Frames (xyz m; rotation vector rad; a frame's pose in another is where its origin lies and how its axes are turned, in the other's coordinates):
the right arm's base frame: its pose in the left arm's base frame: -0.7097 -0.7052 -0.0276 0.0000 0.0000 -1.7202
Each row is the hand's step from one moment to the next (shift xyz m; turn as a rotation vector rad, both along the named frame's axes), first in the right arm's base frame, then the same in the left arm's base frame.
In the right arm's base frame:
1: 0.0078 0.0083 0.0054 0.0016 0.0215 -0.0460
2: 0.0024 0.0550 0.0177 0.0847 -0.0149 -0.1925
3: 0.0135 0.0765 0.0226 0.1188 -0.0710 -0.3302
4: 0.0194 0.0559 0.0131 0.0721 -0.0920 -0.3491
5: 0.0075 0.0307 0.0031 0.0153 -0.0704 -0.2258
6: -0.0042 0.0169 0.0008 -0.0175 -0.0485 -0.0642
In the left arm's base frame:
1: 0.0070 -0.0089 0.0054 0.0210 -0.0048 -0.0460
2: 0.0540 -0.0106 0.0177 -0.0273 -0.0815 -0.1925
3: 0.0736 -0.0247 0.0226 -0.0879 -0.1069 -0.3302
4: 0.0524 -0.0275 0.0131 -0.1017 -0.0576 -0.3491
5: 0.0292 -0.0120 0.0031 -0.0719 -0.0047 -0.2258
6: 0.0173 0.0016 0.0008 -0.0454 0.0245 -0.0642

